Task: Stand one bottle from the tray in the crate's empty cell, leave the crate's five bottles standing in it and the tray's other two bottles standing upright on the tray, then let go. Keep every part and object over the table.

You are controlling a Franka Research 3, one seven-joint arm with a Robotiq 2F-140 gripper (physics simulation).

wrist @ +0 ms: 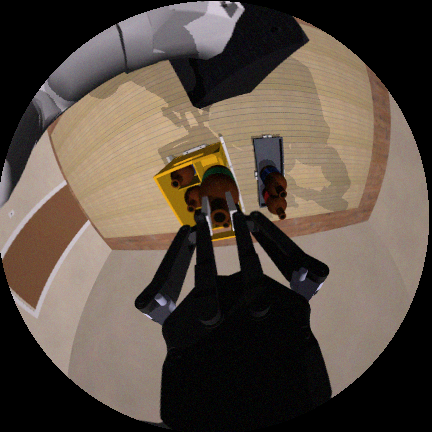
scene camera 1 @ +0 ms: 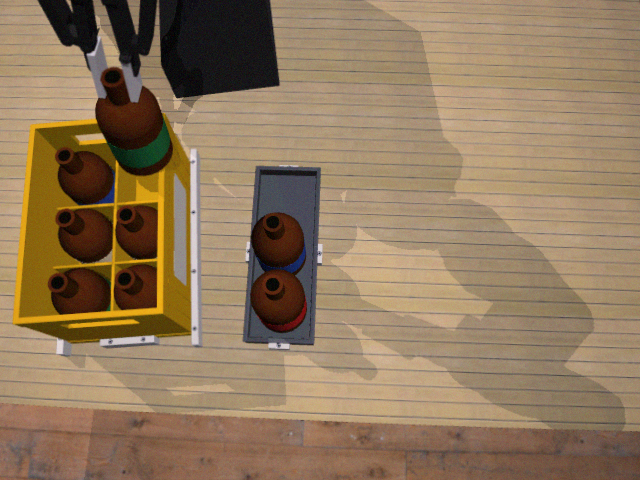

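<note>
My gripper (scene camera 1: 116, 77) (wrist: 217, 201) is shut on the neck of a brown bottle with a green band (scene camera 1: 131, 116) (wrist: 218, 186). In the scene view this bottle is over the back right of the yellow crate (scene camera 1: 177, 305) (wrist: 170, 197), covering part of the empty cell (scene camera 1: 146, 187); its height over the crate is hard to tell. The crate's five bottles stand in the other cells, among them a back left one (scene camera 1: 85, 178) (wrist: 184, 176). The grey tray (scene camera 1: 285, 191) (wrist: 268, 148) holds a blue-banded bottle (scene camera 1: 279, 240) (wrist: 273, 181) and a red-banded bottle (scene camera 1: 278, 298) (wrist: 275, 204), both upright.
A large black block (scene camera 1: 222, 46) (wrist: 240, 60) stands behind the crate and tray. A white rail (scene camera 1: 194, 242) runs along the crate's right side. Small white brackets hold the tray's sides. The table's brown front edge (scene camera 1: 310, 444) lies in front of the crate and tray.
</note>
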